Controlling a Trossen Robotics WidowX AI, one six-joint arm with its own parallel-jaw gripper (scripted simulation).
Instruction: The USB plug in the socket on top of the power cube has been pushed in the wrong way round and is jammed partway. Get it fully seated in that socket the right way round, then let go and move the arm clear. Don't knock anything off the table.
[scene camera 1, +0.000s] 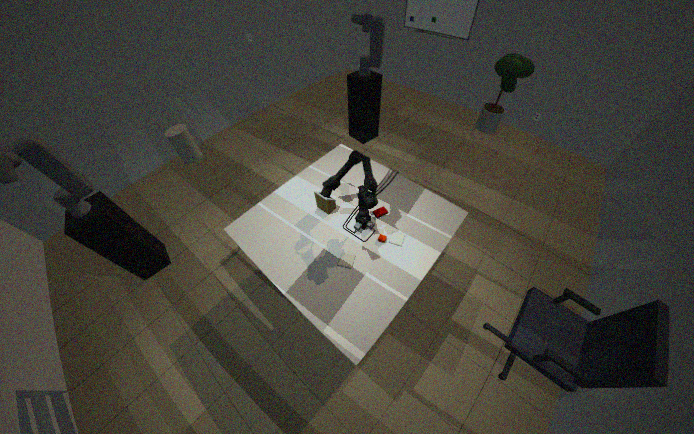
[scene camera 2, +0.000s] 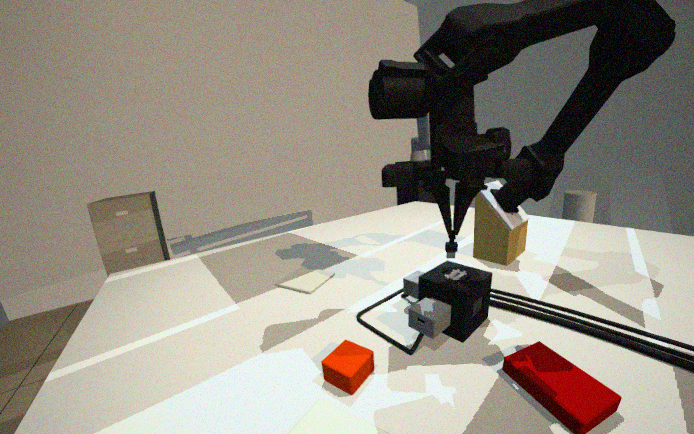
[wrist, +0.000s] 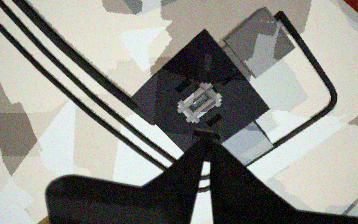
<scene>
My gripper (scene camera 2: 452, 234) carries a USB plug. Further things: an orange cube (scene camera 2: 348, 366).
My gripper is seen too in the wrist view (wrist: 207, 150).
</scene>
